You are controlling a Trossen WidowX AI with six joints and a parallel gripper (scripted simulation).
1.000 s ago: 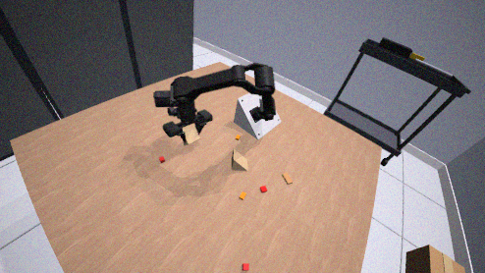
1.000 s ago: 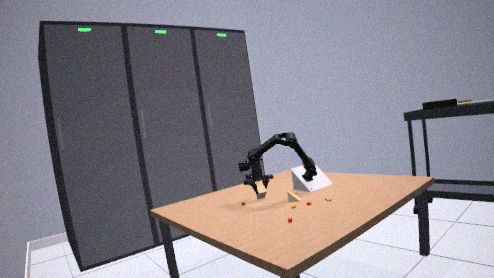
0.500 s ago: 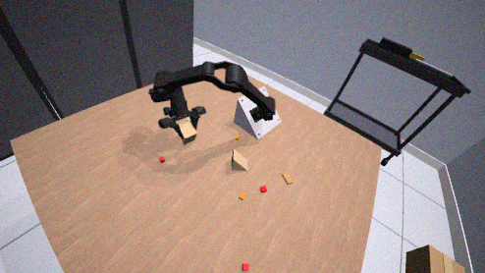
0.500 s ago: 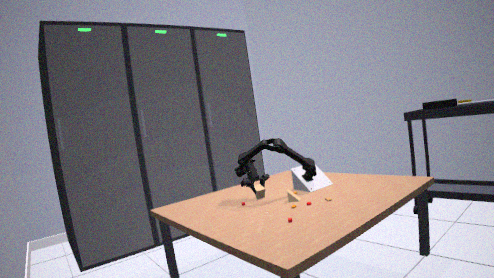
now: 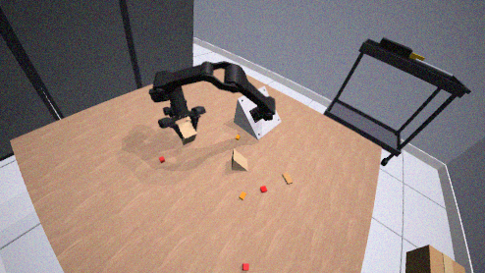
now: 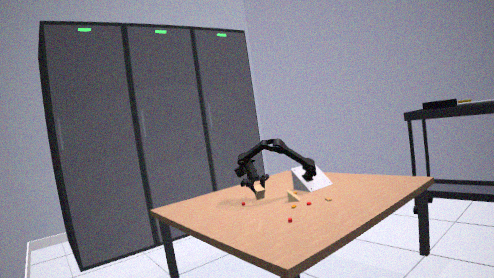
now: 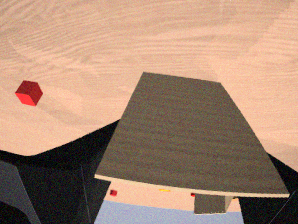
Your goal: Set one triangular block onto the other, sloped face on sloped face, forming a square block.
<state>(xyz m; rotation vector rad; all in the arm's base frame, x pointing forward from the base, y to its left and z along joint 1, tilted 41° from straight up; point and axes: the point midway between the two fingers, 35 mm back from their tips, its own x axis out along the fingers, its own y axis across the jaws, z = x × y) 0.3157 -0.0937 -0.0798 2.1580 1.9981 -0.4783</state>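
Right now the pale wooden triangular block is 1 cm to the right of my gripper tip and 1 cm above it. From my gripper tip the other things lie so: tan piece (40 cm to the left, 17 cm behind, 4 cm below).
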